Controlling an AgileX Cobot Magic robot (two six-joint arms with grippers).
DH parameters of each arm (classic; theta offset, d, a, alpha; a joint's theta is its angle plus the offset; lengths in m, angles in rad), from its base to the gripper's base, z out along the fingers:
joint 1: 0 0.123 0 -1.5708
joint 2: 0.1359 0 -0.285 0
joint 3: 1.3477 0 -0.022 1.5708
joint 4: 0 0.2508 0 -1.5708
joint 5: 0 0 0.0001 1.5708
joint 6: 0 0.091 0 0
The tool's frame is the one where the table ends.
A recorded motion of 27 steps. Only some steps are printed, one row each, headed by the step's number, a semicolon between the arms.
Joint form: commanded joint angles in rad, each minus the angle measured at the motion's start. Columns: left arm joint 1, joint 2, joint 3, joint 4, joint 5, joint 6; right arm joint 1, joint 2, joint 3, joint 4, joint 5, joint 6.
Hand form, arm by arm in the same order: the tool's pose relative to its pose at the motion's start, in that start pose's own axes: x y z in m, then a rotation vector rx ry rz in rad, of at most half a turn. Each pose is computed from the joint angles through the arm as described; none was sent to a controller.
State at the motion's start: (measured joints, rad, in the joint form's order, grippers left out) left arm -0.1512 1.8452 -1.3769 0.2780 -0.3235 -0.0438; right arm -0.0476 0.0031 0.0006 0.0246 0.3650 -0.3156
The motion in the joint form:
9: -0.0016 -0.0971 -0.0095 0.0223 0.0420 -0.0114; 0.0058 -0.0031 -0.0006 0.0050 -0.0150 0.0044
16: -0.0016 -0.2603 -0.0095 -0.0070 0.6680 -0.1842; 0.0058 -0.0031 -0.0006 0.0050 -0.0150 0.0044
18: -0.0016 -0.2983 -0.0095 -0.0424 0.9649 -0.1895; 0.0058 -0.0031 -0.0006 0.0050 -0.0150 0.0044
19: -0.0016 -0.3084 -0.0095 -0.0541 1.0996 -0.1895; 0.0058 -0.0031 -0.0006 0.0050 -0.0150 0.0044
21: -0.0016 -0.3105 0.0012 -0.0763 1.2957 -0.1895; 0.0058 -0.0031 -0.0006 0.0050 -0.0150 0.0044
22: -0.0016 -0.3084 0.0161 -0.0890 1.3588 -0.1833; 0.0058 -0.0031 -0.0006 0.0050 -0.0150 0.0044
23: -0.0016 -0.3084 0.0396 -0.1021 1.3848 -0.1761; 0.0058 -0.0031 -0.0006 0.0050 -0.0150 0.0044
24: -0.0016 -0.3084 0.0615 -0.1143 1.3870 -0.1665; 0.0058 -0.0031 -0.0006 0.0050 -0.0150 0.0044
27: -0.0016 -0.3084 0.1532 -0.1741 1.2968 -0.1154; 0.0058 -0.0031 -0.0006 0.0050 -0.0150 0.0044
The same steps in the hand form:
9: -0.0397 0.0067 -0.0220 -0.0178 -0.0616 0.0190; -0.0017 -0.0001 -0.0003 -0.0014 -0.0199 0.0075
16: -0.0465 0.0198 -0.0737 -0.1266 0.3947 -0.1889; -0.0017 -0.0001 -0.0003 -0.0014 -0.0199 0.0075
18: -0.0364 0.0201 -0.0971 -0.1618 0.6516 -0.2365; -0.0017 -0.0001 -0.0003 -0.0014 -0.0199 0.0075
19: -0.0306 0.0193 -0.1077 -0.1739 0.7759 -0.2503; -0.0017 -0.0001 -0.0003 -0.0014 -0.0199 0.0075
21: -0.0168 0.0159 -0.1223 -0.1832 0.9807 -0.2715; -0.0017 -0.0001 -0.0003 -0.0014 -0.0199 0.0075
22: -0.0090 0.0133 -0.1275 -0.1778 1.0615 -0.2757; -0.0017 -0.0001 -0.0003 -0.0014 -0.0199 0.0075
23: -0.0012 0.0104 -0.1311 -0.1672 1.1118 -0.2787; -0.0017 -0.0001 -0.0003 -0.0014 -0.0199 0.0075
24: 0.0050 0.0079 -0.1328 -0.1538 1.1368 -0.2793; -0.0017 -0.0001 -0.0003 -0.0014 -0.0199 0.0075
27: 0.0271 -0.0023 -0.1330 -0.0855 1.1403 -0.2853; -0.0017 -0.0001 -0.0003 -0.0014 -0.0199 0.0075

